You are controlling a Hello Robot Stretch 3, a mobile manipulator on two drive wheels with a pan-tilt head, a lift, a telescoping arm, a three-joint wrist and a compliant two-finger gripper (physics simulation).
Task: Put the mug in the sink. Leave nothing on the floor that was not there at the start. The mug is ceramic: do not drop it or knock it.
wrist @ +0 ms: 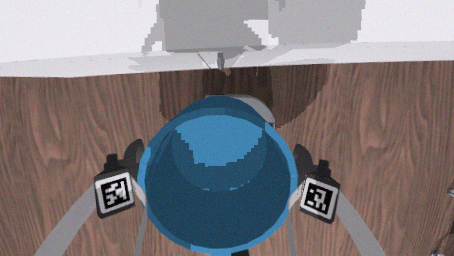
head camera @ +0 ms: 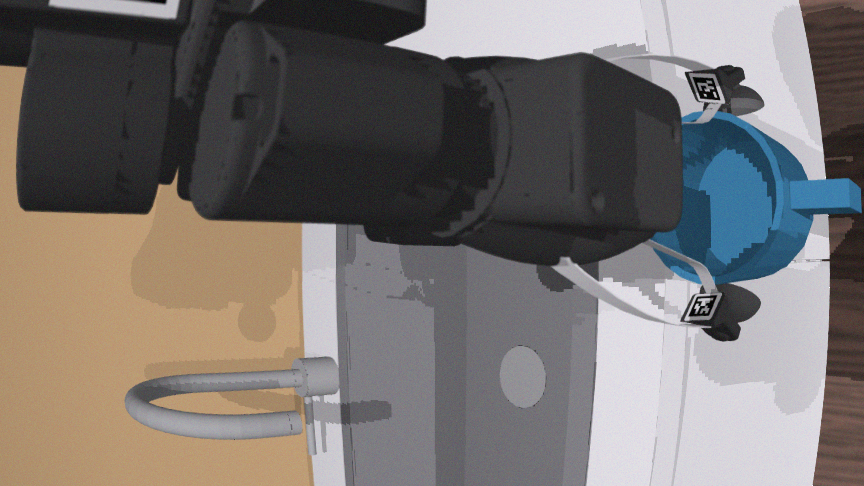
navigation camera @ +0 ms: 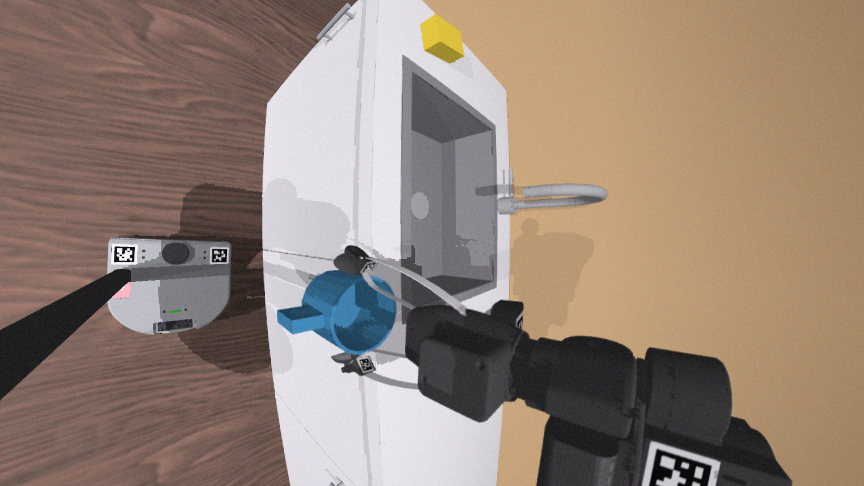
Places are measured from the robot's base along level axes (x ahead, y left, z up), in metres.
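Where they show: gripper, fingertip midpoint: (wrist: 219, 160) (head camera: 745, 203) (navigation camera: 340, 306); robot's base, link origin: (navigation camera: 176, 252).
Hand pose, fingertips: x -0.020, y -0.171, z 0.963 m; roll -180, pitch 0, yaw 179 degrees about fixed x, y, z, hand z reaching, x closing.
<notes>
Each offset is from my fingertips to the top centre of the thing. "spot": to the spot under its first point.
The blue mug @[dx -0.001, dy +0.013, dz +0.054 m] (head camera: 740, 163) (navigation camera: 347, 290) (wrist: 220, 215) is between the two fingers of my gripper (head camera: 746, 201) (navigation camera: 347, 311) (wrist: 219, 160), which is shut on its sides. Its open rim faces the wrist camera and its handle points away from the wrist. In the head and navigation views the mug overlaps the front edge of the white counter, off one end of the grey sink (head camera: 513, 441) (navigation camera: 427, 160). It is outside the basin's outline. Its height above the counter is hard to tell. The wrist and gripper body hide part of the sink.
A grey faucet @[spot: dx +0.207, dy -0.365, dz +0.172 m] (head camera: 235, 426) (navigation camera: 561, 190) stands at the sink's wall side. A yellow block @[dx +0.561, dy -0.227, dz -0.007 m] (navigation camera: 441, 39) sits on the counter past the sink's far end. My base (navigation camera: 193, 296) is on the wooden floor in front of the white cabinet (navigation camera: 308, 157). The tan wall is behind the counter.
</notes>
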